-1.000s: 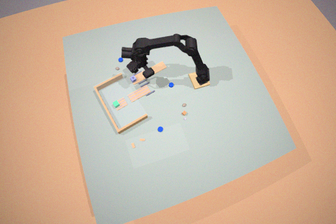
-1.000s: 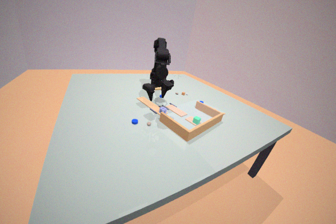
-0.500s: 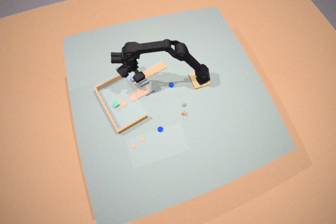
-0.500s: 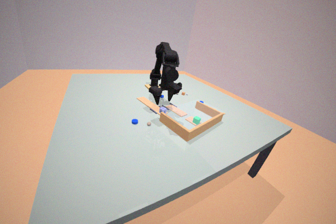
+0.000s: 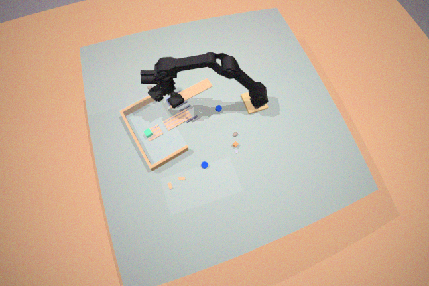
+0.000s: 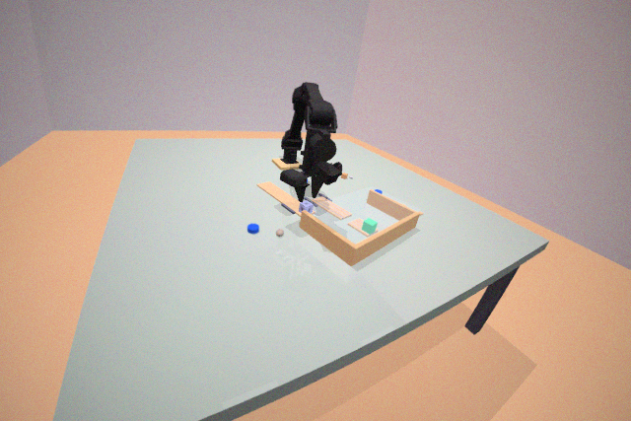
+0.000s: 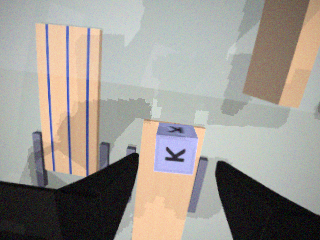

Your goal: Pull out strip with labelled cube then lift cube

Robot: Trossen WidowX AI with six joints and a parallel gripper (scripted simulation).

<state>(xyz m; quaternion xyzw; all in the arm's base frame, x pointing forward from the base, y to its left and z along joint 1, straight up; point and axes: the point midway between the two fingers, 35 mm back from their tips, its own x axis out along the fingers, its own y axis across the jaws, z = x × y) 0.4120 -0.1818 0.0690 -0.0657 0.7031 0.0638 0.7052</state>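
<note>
My gripper tip is now 3 cm above the lavender cube. From my gripper tip the other things lie so: small orange cube (20 cm behind, 34 cm to the left, 4 cm below); strip (10 cm to the left, 5 cm below).
</note>
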